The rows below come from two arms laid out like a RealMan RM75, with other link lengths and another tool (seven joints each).
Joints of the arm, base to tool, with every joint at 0 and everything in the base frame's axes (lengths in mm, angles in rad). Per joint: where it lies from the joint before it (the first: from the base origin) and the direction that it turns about. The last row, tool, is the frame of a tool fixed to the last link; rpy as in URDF.
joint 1: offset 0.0 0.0 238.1 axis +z
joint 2: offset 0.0 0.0 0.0 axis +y
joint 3: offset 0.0 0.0 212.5 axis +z
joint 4: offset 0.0 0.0 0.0 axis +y
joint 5: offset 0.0 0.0 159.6 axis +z
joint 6: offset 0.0 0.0 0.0 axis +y
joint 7: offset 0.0 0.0 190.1 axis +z
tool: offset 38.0 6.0 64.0 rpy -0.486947 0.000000 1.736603
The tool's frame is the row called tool.
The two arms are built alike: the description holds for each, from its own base.
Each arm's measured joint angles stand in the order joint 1, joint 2, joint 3, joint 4, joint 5, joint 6, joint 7.
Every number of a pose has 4 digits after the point.
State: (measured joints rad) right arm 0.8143 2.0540 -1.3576 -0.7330 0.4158 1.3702 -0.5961; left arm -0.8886 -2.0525 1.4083 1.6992 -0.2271 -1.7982 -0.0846
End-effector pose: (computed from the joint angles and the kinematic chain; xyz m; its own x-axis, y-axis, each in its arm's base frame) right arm 0.3047 0.2632 -0.0842 -0.6689 -0.5235 -0.5277 -0.6583 0.7469 0.0935; left arm -0.0992 0.4044 0.0052 0.4501 -0.4772 -0.7547 -0.3930 -0.8648 0.3124
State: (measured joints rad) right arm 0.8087 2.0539 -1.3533 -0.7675 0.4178 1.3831 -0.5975; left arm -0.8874 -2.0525 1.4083 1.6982 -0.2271 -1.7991 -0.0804
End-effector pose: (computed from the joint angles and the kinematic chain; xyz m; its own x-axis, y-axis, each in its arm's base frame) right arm 0.3004 0.2672 -0.0831 -0.6659 -0.5295 -0.5256 -0.6686 0.7361 0.1055; left arm -0.1001 0.4040 0.0049 0.4479 -0.4796 -0.7546 -0.3921 -0.8639 0.3162
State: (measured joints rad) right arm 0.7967 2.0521 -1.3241 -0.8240 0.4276 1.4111 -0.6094; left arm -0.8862 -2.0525 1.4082 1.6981 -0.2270 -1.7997 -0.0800
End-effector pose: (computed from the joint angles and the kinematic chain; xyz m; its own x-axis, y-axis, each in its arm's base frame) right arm 0.2918 0.2727 -0.0813 -0.6751 -0.5304 -0.5128 -0.6752 0.7243 0.1396; left arm -0.1007 0.4038 0.0049 0.4483 -0.4792 -0.7546 -0.3906 -0.8643 0.3168
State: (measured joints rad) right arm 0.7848 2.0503 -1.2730 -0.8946 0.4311 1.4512 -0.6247; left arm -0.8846 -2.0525 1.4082 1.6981 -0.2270 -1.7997 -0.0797
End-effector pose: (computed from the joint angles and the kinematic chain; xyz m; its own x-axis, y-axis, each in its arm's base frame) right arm 0.2814 0.2801 -0.0763 -0.6869 -0.5264 -0.5012 -0.6792 0.7102 0.1849; left arm -0.1014 0.4037 0.0049 0.4489 -0.4787 -0.7546 -0.3894 -0.8648 0.3170
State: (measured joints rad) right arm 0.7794 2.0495 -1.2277 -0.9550 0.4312 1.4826 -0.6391; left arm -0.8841 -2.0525 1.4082 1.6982 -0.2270 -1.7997 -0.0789
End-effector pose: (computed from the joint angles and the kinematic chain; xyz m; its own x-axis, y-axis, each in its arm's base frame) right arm 0.2723 0.2883 -0.0707 -0.6908 -0.5263 -0.4957 -0.6872 0.6912 0.2237; left arm -0.1015 0.4036 0.0049 0.4485 -0.4790 -0.7546 -0.3893 -0.8647 0.3175
